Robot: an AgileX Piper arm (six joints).
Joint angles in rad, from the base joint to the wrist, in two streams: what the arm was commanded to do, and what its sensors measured. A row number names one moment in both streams.
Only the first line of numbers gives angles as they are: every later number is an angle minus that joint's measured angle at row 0.
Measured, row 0:
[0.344, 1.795, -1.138, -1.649, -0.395, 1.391]
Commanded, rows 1 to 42:
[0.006, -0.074, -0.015, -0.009, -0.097, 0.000]
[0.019, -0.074, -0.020, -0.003, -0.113, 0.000]
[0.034, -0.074, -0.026, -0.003, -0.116, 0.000]
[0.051, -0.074, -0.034, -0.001, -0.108, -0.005]
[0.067, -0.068, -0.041, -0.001, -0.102, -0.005]
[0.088, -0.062, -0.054, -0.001, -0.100, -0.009]
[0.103, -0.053, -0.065, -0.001, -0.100, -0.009]
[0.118, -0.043, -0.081, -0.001, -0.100, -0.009]
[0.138, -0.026, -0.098, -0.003, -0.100, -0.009]
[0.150, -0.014, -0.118, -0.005, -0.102, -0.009]
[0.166, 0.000, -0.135, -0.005, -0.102, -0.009]
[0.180, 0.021, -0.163, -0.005, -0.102, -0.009]
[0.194, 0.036, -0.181, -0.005, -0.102, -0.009]
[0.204, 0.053, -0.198, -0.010, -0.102, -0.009]
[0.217, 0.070, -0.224, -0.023, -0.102, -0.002]
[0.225, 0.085, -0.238, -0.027, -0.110, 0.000]
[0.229, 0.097, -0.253, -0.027, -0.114, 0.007]
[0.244, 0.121, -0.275, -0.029, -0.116, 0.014]
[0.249, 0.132, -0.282, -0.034, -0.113, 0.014]
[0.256, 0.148, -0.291, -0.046, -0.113, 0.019]
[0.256, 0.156, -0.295, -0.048, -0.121, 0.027]
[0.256, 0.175, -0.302, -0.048, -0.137, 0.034]
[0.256, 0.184, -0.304, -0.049, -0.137, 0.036]
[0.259, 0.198, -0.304, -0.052, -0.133, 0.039]
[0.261, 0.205, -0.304, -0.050, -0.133, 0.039]
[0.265, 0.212, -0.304, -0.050, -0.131, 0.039]
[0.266, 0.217, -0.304, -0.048, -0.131, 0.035]
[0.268, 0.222, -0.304, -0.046, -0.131, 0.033]
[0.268, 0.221, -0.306, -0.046, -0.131, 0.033]
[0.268, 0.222, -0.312, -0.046, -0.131, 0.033]
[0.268, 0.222, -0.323, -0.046, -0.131, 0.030]
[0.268, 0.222, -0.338, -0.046, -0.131, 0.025]
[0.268, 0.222, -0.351, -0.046, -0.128, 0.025]
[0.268, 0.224, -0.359, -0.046, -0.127, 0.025]
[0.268, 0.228, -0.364, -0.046, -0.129, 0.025]
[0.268, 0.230, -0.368, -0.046, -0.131, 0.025]
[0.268, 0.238, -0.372, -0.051, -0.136, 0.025]
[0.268, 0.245, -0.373, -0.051, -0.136, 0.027]
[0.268, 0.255, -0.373, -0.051, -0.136, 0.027]
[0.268, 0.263, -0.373, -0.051, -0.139, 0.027]
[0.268, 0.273, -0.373, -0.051, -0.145, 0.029]
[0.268, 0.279, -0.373, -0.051, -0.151, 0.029]
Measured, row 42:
[0.265, 0.246, -0.368, -0.043, -0.132, 0.032]
